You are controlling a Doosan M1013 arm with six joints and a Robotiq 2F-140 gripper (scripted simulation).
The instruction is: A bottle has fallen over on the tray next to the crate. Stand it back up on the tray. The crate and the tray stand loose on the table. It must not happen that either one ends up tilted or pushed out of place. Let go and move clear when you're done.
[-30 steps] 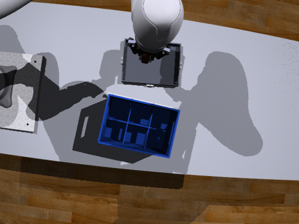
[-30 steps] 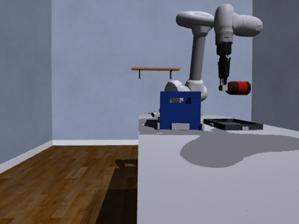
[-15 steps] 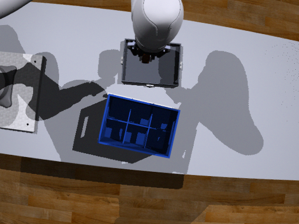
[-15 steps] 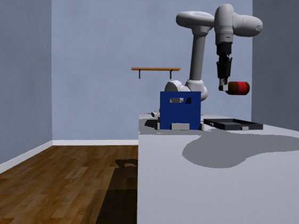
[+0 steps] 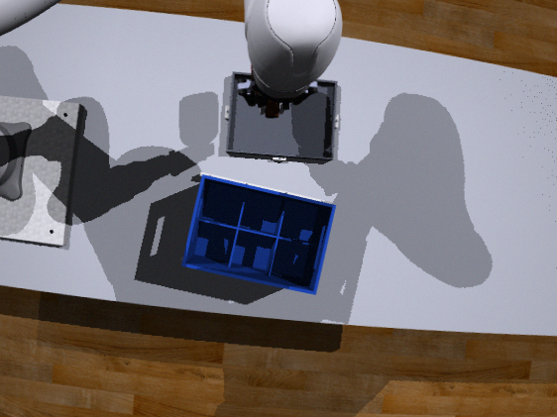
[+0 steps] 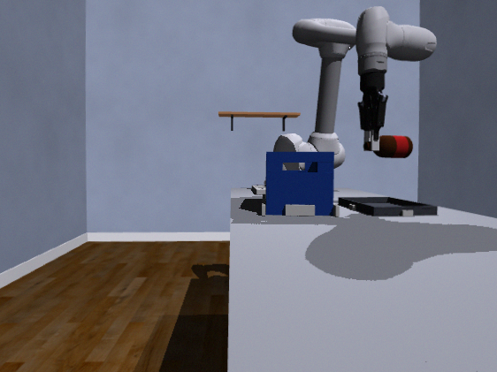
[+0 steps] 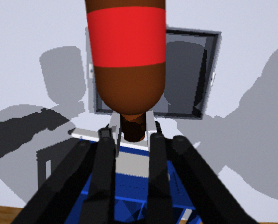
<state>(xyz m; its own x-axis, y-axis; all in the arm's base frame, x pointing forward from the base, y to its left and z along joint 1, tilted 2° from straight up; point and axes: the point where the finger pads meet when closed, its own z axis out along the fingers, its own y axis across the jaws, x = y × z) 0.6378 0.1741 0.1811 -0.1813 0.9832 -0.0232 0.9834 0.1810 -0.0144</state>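
My hand is 50 mm to the right of the bottle, 20 mm above it and 10 mm past it. The rest, counted from my hand: blue crate 250 mm to the right, 140 mm below, 10 mm ahead; dark tray 210 mm below, 40 mm ahead, 20 mm to the left.
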